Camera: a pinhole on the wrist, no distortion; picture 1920 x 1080 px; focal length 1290.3 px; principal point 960.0 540.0 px. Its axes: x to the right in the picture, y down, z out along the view. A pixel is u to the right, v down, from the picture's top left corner.
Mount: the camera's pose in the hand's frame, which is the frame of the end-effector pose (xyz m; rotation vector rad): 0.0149 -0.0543 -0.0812 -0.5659 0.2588 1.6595
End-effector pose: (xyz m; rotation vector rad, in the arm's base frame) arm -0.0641 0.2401 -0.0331 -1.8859 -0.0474 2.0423
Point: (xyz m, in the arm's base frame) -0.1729 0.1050 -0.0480
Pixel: 1526 395
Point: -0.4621 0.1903 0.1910
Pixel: 697 847
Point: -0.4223 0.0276 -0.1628
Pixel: 1312 44
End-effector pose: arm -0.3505 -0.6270 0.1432 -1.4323 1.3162 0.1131
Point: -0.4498 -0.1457 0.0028
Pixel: 1171 820
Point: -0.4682 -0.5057 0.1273
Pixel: 1655 992
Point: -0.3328 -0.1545 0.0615
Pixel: 885 852
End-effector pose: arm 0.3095 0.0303 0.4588 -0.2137 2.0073 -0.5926
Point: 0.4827 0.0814 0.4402
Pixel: 979 769
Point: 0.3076 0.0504 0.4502
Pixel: 1306 418
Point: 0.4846 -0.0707 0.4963
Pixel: 75 883
